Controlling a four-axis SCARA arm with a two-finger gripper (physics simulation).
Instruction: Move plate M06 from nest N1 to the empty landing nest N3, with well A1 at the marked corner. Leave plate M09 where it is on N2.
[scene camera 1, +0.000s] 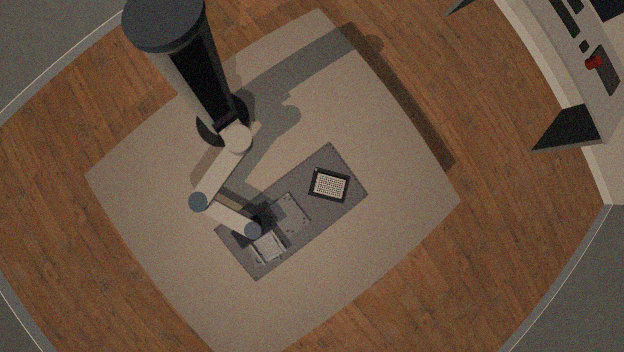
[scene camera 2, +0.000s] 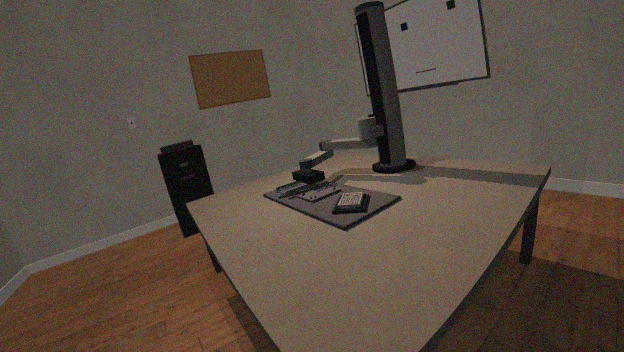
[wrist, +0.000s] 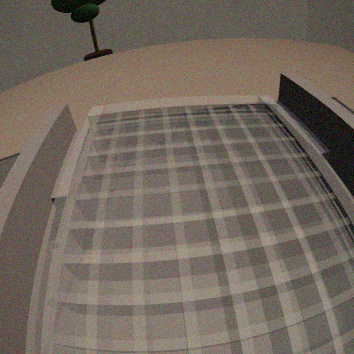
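Observation:
The clear gridded plate (scene camera 1: 272, 244) (wrist: 190, 225), taken as M06, lies at the left nest of the grey board; its label is not readable. My gripper (scene camera 1: 270, 246) (wrist: 179, 99) is shut on it, with one finger against each long side. Whether the plate is lifted off its nest cannot be told. The middle nest (scene camera 1: 291, 215) (scene camera 2: 320, 194) is a grey block with small corner pieces and bears no plate. The white-topped plate in a black frame (scene camera 1: 330, 185) (scene camera 2: 351, 199), taken as M09, lies on the right part of the board. Well A1 and the marked corner are not readable.
The grey board (scene camera 1: 332, 154) (scene camera 2: 382, 200) lies on the beige table (scene camera 1: 390, 210) (scene camera 2: 350, 280). The arm's tall column (scene camera 1: 200, 75) (scene camera 2: 390, 90) stands behind it, and the arm's links reach over the board's left part. A potted tree (wrist: 93, 35) shows beyond the table.

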